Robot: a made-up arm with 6 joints.
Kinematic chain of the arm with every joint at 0, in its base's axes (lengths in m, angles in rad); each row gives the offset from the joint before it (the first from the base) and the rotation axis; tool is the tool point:
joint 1: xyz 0 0 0.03 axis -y
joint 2: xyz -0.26 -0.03 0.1 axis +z
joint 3: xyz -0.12 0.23 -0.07 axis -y
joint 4: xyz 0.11 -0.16 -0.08 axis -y
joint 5: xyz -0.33 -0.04 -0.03 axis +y
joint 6: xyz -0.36 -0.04 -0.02 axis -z
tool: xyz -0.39 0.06 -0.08
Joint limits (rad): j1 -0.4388..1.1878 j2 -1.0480..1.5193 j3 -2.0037..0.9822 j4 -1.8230..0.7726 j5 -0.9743..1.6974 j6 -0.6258..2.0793
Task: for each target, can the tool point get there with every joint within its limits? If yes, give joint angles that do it. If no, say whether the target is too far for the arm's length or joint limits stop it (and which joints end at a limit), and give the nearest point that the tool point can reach.
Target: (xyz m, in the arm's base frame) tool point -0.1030 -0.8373 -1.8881
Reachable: no: too far | nearest point -0.1258 -0.5595 -1.3009 | short by 0.650 m
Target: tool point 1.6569 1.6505 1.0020
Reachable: no: too far | nearest point 0.4572 0.5576 0.5076 | short by 1.697 m
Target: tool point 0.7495 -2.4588 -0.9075
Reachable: no: too far | nearest point 0.2495 -1.1471 -0.5142 | short by 1.458 m
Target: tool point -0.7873 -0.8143 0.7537
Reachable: yes | joints -0.2676 0.7459 -1.0827 0.4873 0.1568 -0.4021
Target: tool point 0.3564 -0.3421 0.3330
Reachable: yes | joints 0.3715 -0.6593 -0.6010 -1.4060 1.3611 0.3595
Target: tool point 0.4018 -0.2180 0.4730
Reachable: yes | joints 0.3652 -0.2830 -1.6512 -1.4637 -0.2548 -0.0229
